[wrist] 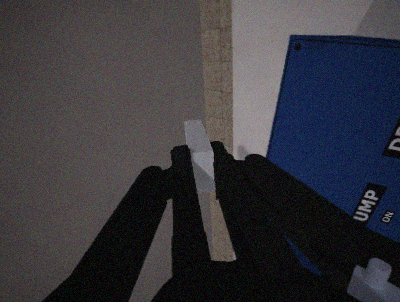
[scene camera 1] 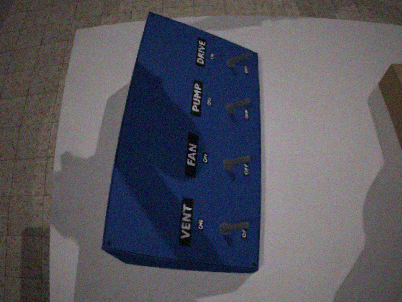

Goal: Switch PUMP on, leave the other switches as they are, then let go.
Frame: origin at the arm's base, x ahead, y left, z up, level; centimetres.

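Where they show: gripper, fingertip midpoint: point(wrist: 193, 135).
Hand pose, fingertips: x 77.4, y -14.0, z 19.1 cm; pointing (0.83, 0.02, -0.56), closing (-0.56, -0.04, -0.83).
After its pixels a point has its place.
The blue switch panel point(scene camera 1: 165, 55) @(x 71.7, y -10.7, z 4.9 cm) point(wrist: 330, 100) @(x 71.4, y -15.9, z 4.9 cm) carries four grey levers. In scene camera 1 the PUMP lever point(scene camera 1: 237, 107) @(x 57.8, y -1.0, z 0.1 cm) is second from the top, beside its PUMP label point(scene camera 1: 197, 98) @(x 65.5, y -2.2, z 1.6 cm), and leans toward OFF. The DRIVE lever point(scene camera 1: 238, 61) @(x 56.6, y -13.1, z 0.3 cm), FAN lever point(scene camera 1: 237, 163) @(x 58.7, y 10.9, z 0.4 cm) and VENT lever point(scene camera 1: 234, 228) @(x 59.9, y 22.7, z 0.7 cm) lean the same way. In the wrist view part of the PUMP label point(wrist: 367, 204) @(x 65.5, y -3.4, z 1.6 cm) shows. My gripper point(wrist: 193, 135) @(x 77.4, y -14.0, z 19.2 cm) is shut and empty, off to the side of the panel in that view. It does not show in scene camera 1.
A pale lever point(wrist: 374, 277) shows at the lower right of the wrist view; I cannot tell which switch it is. The panel lies on a white table point(scene camera 1: 310, 150) @(x 40.1, y 3.2, z -10.8 cm). A brown block point(scene camera 1: 393, 92) @(x 14.2, y -10.6, z -5.5 cm) stands at the right edge of scene camera 1. Shadows cross the panel and table.
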